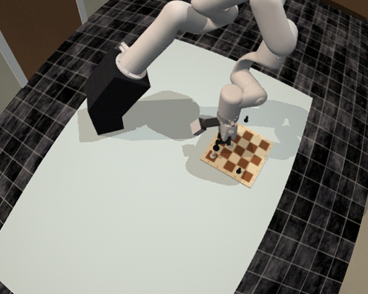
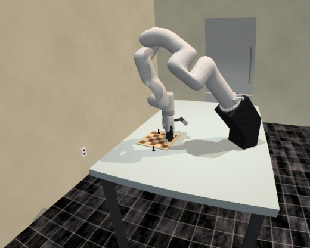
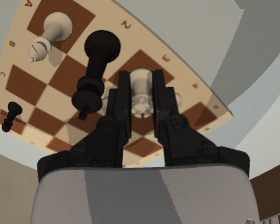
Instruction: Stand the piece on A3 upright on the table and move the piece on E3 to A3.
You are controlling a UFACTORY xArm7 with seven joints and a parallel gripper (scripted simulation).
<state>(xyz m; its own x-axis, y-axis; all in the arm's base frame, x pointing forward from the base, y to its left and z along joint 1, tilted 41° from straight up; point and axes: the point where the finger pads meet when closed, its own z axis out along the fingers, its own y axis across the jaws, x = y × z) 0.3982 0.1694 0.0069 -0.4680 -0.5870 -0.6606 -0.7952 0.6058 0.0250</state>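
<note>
The white piece is 1 cm below my hand. Also, from my hand: chessboard (7 cm ahead, 2 cm to the left, 3 cm below); then tall black piece (1 cm ahead, 4 cm to the right).
</note>
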